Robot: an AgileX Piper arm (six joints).
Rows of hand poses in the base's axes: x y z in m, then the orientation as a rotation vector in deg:
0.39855, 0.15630, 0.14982, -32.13, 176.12, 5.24
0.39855, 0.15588, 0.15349, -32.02, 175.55, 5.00
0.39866, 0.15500, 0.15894, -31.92, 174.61, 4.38
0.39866, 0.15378, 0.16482, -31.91, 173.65, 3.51
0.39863, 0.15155, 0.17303, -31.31, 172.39, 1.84
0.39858, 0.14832, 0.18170, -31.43, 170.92, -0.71
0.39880, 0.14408, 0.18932, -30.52, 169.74, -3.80
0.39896, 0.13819, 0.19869, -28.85, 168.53, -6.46
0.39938, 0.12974, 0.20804, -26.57, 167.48, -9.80
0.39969, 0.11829, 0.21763, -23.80, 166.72, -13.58
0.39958, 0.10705, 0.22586, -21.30, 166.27, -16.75
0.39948, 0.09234, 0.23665, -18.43, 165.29, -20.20
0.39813, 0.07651, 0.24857, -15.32, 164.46, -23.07
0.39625, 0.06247, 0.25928, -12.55, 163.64, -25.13
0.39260, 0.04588, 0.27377, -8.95, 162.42, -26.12
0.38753, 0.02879, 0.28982, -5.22, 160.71, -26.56
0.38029, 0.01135, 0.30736, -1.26, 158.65, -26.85
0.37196, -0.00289, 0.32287, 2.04, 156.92, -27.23
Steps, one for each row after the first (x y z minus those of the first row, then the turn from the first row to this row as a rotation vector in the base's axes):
0.00000, -0.00042, 0.00367, -0.04, -0.60, -0.02
0.00011, -0.00130, 0.00912, -0.24, -1.62, -0.01
0.00011, -0.00252, 0.01500, -0.61, -2.67, 0.07
0.00008, -0.00475, 0.02321, -1.42, -4.20, -0.22
0.00003, -0.00798, 0.03188, -2.80, -5.92, -0.02
0.00025, -0.01222, 0.03950, -4.59, -7.54, -0.53
0.00041, -0.01811, 0.04887, -6.10, -9.21, -1.54
0.00083, -0.02656, 0.05822, -8.11, -10.81, -2.99
0.00114, -0.03801, 0.06781, -10.49, -12.12, -4.80
0.00103, -0.04925, 0.07604, -12.54, -12.96, -6.47
0.00093, -0.06396, 0.08683, -14.75, -14.27, -8.36
-0.00042, -0.07979, 0.09875, -16.61, -15.35, -10.45
-0.00230, -0.09383, 0.10946, -17.94, -16.32, -12.31
-0.00595, -0.11042, 0.12395, -18.51, -17.68, -14.77
-0.01102, -0.12751, 0.14000, -18.66, -19.48, -17.34
-0.01826, -0.14495, 0.15754, -18.69, -21.55, -20.13
-0.02659, -0.15919, 0.17305, -18.82, -23.22, -22.49

